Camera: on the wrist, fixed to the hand. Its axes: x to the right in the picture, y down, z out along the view.
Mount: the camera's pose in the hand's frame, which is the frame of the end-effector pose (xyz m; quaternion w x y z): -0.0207 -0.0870 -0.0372 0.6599 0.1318 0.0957 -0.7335
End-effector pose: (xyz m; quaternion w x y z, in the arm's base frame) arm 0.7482 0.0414 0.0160 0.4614 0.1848 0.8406 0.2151
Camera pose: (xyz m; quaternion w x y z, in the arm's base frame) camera 0.7171 -0.0493 0.0020 0.3575 -0.4544 0.7628 -0.2896
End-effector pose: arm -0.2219 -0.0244 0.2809 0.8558 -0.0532 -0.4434 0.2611
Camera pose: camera -0.1676 -0.1040 0.2715 0.8057 0.3779 -0.2153 -0.4021
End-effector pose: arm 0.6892 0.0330 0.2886 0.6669 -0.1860 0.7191 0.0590
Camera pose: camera 0.6853 -0.0559 0.3270 0.4391 -0.5680 0.4097 -0.5628
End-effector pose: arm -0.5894 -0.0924 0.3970 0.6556 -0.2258 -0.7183 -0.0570
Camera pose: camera -0.5892 -0.1892 0.4006 0.4893 0.4697 -0.5844 -0.4454
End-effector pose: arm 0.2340 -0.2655 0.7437 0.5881 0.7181 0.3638 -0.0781
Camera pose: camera 0.1538 -0.2371 0.6974 0.2013 0.2920 0.8128 -0.4621
